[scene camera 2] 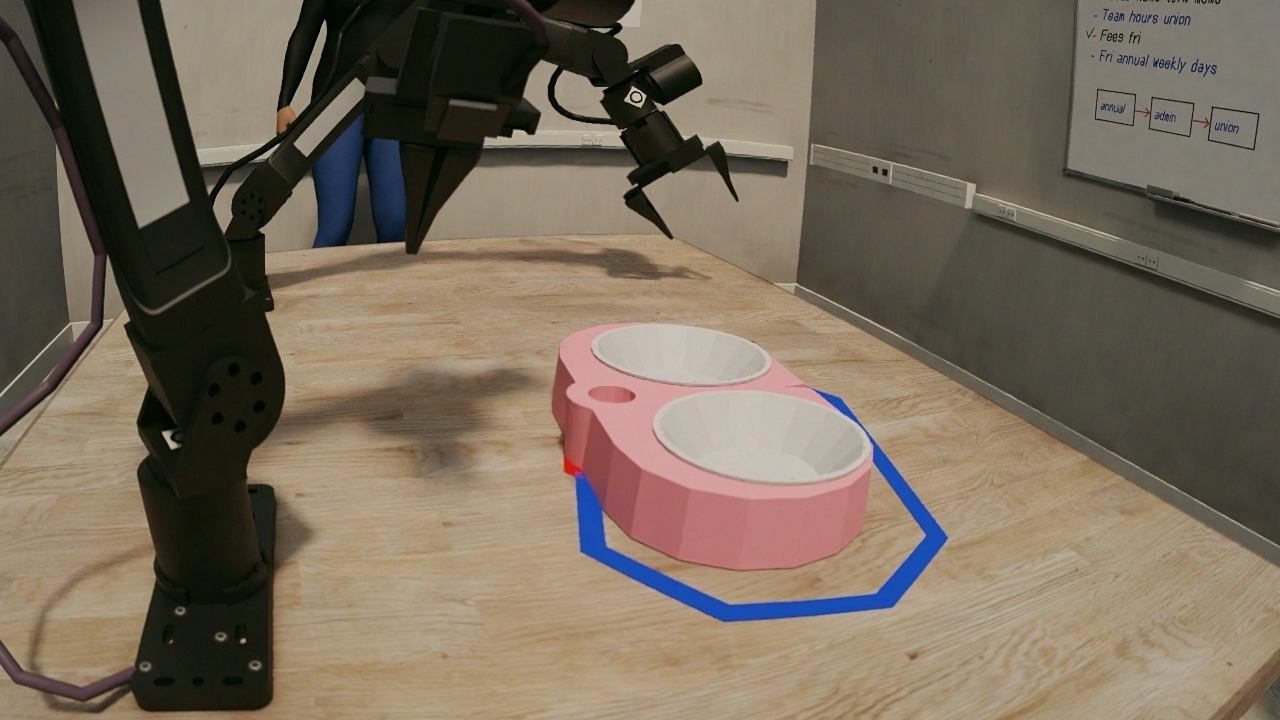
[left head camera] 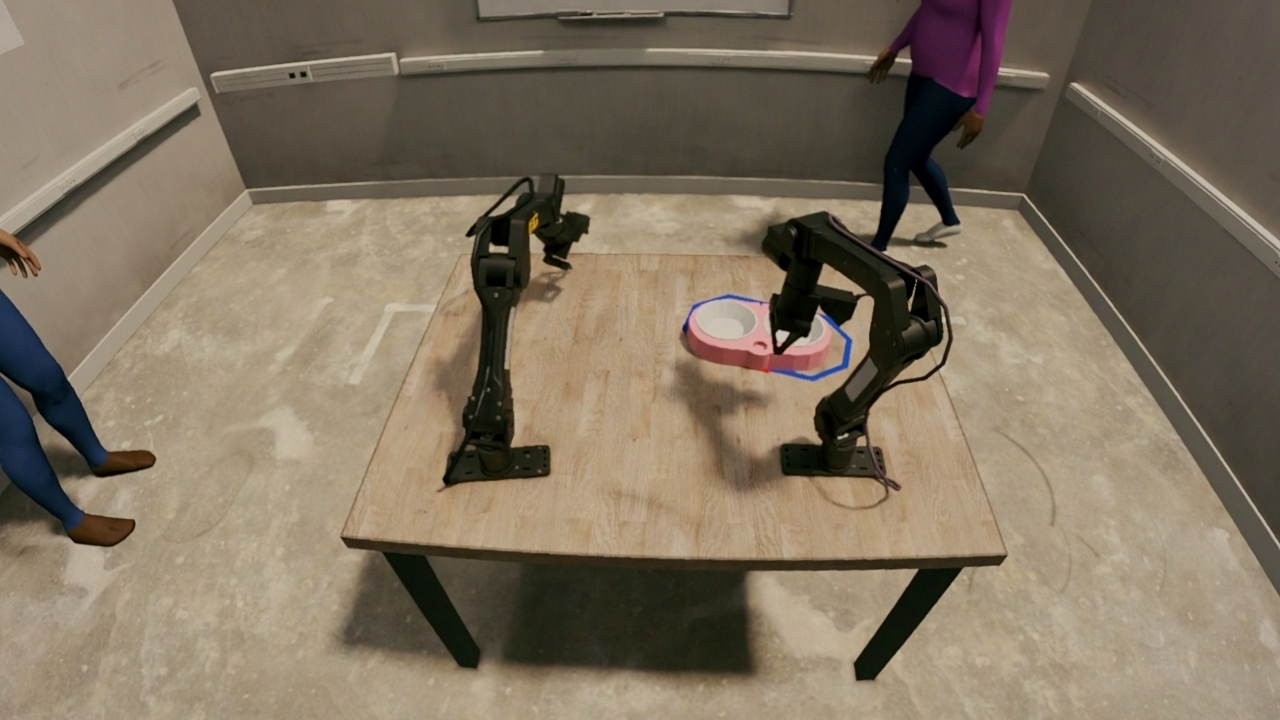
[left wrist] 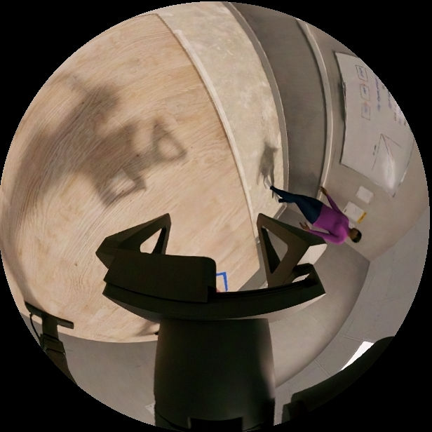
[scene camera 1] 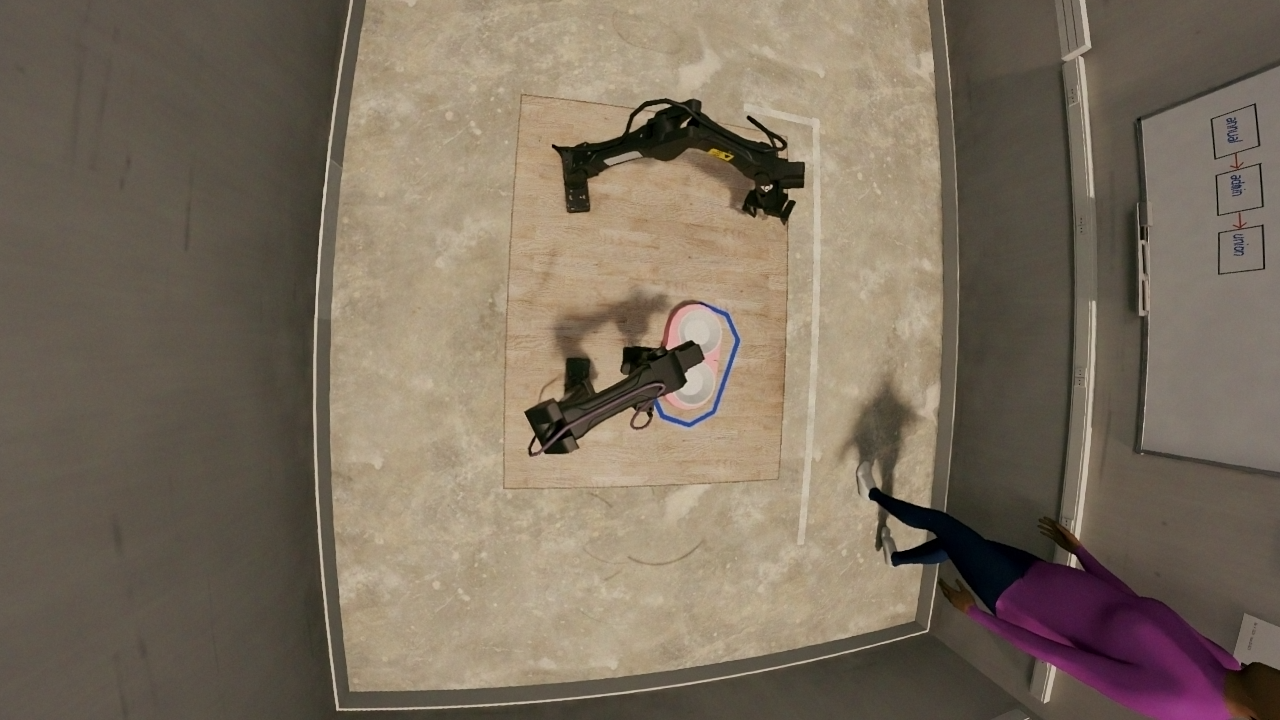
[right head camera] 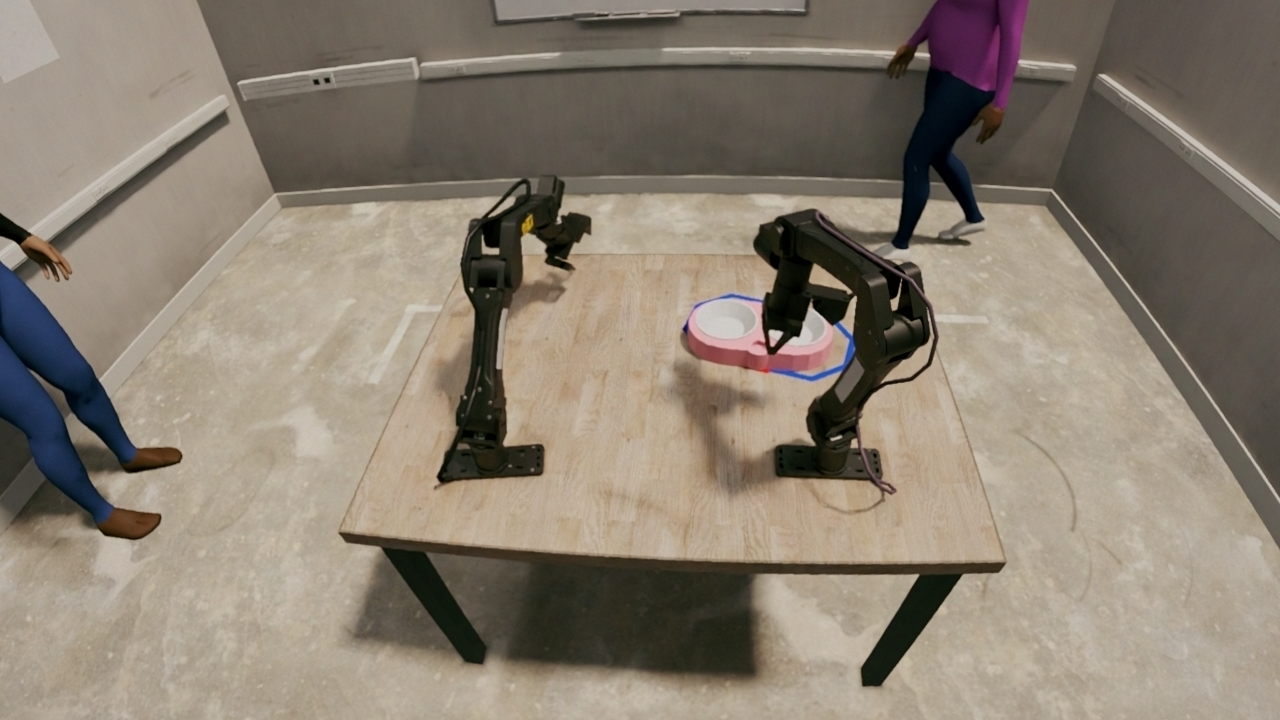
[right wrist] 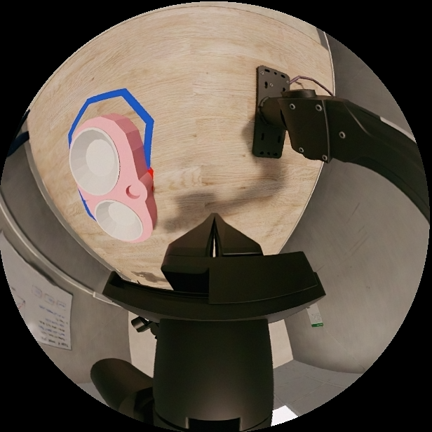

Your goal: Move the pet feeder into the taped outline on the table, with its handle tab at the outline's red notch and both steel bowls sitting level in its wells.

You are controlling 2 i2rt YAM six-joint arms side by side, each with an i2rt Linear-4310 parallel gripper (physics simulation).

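Frame: origin at the left arm's base, x right, y ahead, z up, level; centimetres.
Seen in the pictures: left gripper, fingertip midpoint: (scene camera 2: 705,219) (left head camera: 578,251) (scene camera 1: 769,220) (right head camera: 581,251); right gripper, fingertip midpoint: (scene camera 2: 410,251) (left head camera: 776,354) (scene camera 1: 631,354) (right head camera: 770,354); left arm's base, origin of the base link: (left head camera: 498,465) (scene camera 1: 575,180) (right head camera: 493,464); right arm's base, origin of the base link: (scene camera 2: 216,585) (left head camera: 832,462) (right head camera: 828,464).
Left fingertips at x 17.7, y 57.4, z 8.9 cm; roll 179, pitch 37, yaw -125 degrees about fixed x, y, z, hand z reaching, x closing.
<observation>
Pixels of each thing's top centre, then the offset from my left fingertips to it. "*": a spot on its surface instead. Level surfaces: height alone.
- pink pet feeder, middle of its top: (scene camera 2: 698,390) (right head camera: 760,326) (left head camera: 760,327) (scene camera 1: 691,356) dz -4.3, dx +39.3, dy -28.8 cm
- blue taped outline, surface spot: (scene camera 2: 805,610) * dz -8.9, dx +59.0, dy -35.0 cm
- red notch, surface spot: (scene camera 2: 571,466) * dz -8.9, dx +38.4, dy -37.9 cm
- wooden table, its level: dz -8.9 cm
The pink pet feeder (left head camera: 729,355) (scene camera 2: 733,519) (right wrist: 131,172) stands upright, partly inside the blue taped outline (scene camera 2: 805,610) (right wrist: 149,145) and covering its far part in scene camera 2. Bare outline shows around its near end. Its handle tab (scene camera 2: 586,434) is close to the red notch (scene camera 2: 571,466) (right wrist: 151,172), slightly offset from it in the right wrist view. Two pale bowls (scene camera 2: 682,353) (scene camera 2: 765,438) sit in the wells and look level. My right gripper (scene camera 2: 413,250) (right wrist: 214,217) is shut and empty, raised beside the feeder. My left gripper (scene camera 2: 703,217) (left wrist: 213,217) is open and empty, above the table's far side.
The wooden table (left head camera: 608,501) carries both arm bases (left head camera: 496,461) (left head camera: 834,459). The right arm reaches over the feeder in scene camera 1. A person in purple (left head camera: 957,44) stands beyond the table, and another person (left head camera: 35,429) stands at the left of the left head view.
</observation>
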